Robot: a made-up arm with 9 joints. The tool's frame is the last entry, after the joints. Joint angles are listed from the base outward. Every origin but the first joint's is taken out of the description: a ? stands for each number. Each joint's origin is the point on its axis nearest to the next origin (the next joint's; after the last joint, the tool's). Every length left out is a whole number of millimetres.
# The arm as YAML. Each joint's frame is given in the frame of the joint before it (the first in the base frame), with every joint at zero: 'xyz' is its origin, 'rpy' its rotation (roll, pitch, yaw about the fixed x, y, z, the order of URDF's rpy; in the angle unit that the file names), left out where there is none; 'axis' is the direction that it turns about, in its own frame. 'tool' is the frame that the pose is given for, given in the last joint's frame.
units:
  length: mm
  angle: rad
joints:
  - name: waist
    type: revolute
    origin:
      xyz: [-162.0, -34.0, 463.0]
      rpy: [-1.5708, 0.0, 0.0]
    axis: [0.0, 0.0, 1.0]
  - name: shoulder
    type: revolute
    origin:
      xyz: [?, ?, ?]
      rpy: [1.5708, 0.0, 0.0]
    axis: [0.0, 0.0, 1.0]
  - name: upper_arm
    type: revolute
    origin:
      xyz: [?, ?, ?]
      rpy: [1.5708, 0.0, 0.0]
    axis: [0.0, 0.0, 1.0]
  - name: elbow
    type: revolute
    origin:
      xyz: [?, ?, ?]
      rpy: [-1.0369, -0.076, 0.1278]
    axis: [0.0, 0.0, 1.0]
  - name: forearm
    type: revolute
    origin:
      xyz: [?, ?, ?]
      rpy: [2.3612, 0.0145, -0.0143]
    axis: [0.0, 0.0, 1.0]
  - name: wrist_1
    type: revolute
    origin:
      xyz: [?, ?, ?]
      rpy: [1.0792, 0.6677, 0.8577]
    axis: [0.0, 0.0, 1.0]
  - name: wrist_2
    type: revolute
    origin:
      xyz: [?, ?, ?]
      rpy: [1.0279, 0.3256, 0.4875]
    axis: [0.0, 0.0, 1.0]
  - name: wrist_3
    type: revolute
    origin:
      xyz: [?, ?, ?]
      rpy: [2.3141, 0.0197, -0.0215]
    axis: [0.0, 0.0, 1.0]
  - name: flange
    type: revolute
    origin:
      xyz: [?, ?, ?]
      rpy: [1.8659, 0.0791, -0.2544]
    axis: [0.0, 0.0, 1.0]
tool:
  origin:
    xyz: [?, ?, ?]
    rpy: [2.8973, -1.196, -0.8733]
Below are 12 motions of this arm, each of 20 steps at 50 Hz.
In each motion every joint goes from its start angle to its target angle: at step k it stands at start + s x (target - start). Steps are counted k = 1, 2, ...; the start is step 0. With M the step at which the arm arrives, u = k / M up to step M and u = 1 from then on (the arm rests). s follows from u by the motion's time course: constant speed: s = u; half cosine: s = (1 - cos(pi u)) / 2; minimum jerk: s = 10 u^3 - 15 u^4 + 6 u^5.
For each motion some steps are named. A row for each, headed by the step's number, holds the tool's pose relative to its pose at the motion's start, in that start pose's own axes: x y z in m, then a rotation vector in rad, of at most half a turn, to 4 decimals.
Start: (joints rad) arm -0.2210 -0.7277 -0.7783 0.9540 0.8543 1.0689 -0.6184 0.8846 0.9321
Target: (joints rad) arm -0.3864 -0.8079 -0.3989 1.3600 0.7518 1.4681 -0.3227 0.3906 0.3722
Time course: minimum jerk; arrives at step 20
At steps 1, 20:
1: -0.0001 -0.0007 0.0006 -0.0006 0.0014 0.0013
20: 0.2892 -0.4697 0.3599 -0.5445 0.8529 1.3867

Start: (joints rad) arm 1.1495 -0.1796 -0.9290 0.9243 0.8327 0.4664 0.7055 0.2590 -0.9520
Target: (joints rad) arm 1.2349 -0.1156 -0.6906 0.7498 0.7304 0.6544 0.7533 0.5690 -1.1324
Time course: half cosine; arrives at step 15
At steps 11, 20:
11: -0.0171 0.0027 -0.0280 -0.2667 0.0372 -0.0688
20: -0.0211 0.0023 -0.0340 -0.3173 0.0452 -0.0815

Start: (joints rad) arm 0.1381 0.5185 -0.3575 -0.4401 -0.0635 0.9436 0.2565 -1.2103 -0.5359
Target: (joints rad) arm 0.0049 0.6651 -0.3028 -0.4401 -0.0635 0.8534 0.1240 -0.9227 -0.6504
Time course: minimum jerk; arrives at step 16
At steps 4, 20:
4: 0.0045 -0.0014 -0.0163 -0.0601 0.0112 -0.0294
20: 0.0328 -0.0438 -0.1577 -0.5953 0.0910 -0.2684

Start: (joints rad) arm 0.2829 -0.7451 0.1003 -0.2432 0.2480 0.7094 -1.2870 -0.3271 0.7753
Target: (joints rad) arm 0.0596 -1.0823 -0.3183 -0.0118 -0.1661 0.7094 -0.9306 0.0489 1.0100
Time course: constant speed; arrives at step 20
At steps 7, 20:
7: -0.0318 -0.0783 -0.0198 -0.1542 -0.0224 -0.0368
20: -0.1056 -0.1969 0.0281 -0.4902 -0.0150 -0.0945

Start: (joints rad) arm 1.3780 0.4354 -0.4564 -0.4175 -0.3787 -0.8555 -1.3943 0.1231 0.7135
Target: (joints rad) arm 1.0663 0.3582 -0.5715 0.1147 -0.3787 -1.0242 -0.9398 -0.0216 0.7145
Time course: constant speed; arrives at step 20
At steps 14, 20:
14: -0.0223 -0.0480 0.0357 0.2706 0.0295 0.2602
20: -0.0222 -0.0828 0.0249 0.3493 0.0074 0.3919

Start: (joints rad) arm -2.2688 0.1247 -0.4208 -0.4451 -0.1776 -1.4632 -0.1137 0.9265 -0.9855
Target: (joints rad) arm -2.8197 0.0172 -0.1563 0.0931 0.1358 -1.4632 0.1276 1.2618 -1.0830
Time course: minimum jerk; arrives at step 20
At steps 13, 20:
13: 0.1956 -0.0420 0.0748 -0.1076 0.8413 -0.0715
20: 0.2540 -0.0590 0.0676 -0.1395 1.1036 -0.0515

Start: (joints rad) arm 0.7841 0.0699 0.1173 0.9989 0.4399 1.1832 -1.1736 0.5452 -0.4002
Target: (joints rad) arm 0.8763 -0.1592 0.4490 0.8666 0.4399 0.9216 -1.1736 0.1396 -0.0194
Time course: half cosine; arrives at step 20
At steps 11, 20:
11: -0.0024 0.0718 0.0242 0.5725 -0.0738 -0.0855
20: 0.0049 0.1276 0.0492 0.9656 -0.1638 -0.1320

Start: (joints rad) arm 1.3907 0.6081 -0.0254 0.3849 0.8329 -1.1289 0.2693 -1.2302 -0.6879
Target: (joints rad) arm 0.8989 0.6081 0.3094 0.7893 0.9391 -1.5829 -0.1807 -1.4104 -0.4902
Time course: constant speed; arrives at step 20
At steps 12, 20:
12: 0.1769 -0.0746 -0.1477 -0.3875 -0.6302 -0.4362
20: 0.2791 -0.2012 -0.1235 -0.6450 -1.0869 -0.7019

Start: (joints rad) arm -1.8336 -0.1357 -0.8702 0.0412 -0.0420 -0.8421 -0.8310 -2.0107 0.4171
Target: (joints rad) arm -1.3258 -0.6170 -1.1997 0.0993 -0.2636 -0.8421 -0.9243 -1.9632 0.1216
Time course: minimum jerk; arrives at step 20
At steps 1, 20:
1: -0.0001 0.0002 0.0000 0.0003 0.0005 -0.0003
20: -0.0280 0.1406 0.0851 0.3186 0.3752 -0.1714

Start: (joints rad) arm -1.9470 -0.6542 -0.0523 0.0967 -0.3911 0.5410 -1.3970 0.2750 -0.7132
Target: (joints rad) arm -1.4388 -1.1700 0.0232 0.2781 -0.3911 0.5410 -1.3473 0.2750 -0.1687
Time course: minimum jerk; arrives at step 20
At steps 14, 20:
14: 0.1592 0.2760 0.0310 0.1705 0.1635 -0.5112
20: 0.2054 0.3298 0.0181 0.2011 0.1568 -0.6287

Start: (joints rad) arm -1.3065 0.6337 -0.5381 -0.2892 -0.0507 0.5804 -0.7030 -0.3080 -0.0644
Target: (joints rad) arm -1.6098 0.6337 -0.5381 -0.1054 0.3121 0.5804 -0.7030 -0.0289 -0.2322
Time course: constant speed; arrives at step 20
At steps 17, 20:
17: -0.0043 -0.0156 0.0832 0.1224 -0.3192 -0.0891
20: -0.0099 -0.0239 0.0986 0.1489 -0.3635 -0.1085

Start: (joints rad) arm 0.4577 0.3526 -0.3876 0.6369 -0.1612 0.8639 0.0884 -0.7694 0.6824
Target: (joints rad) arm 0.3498 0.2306 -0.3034 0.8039 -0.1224 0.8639 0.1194 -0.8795 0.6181
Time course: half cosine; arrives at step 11
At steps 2, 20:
2: 0.0009 -0.0100 -0.0045 -0.0172 -0.0015 0.0165
20: 0.0311 -0.1274 -0.0453 -0.2276 -0.0259 0.1886

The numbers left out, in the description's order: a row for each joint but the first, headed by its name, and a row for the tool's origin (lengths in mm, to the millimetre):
shoulder: 42.0 76.0 0.0
upper_arm: -83.0 61.0 0.0
elbow: -16.0 72.0 0.0
forearm: -1.0 13.0 0.0
wrist_1: 229.0 -123.0 0.0
wrist_2: 63.0 -144.0 0.0
wrist_3: -135.0 -245.0 0.0
flange: -99.0 94.0 0.0
tool: -14.0 76.0 0.0

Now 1 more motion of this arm.
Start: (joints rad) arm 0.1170 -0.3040 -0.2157 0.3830 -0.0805 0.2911 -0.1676 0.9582 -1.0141
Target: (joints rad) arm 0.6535 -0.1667 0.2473 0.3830 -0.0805 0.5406 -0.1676 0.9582 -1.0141
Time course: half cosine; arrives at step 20
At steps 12, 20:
12: -0.0295 -0.0111 -0.0330 -0.0532 -0.0530 0.1136
20: -0.0440 -0.0328 -0.0580 -0.0717 -0.0923 0.1889

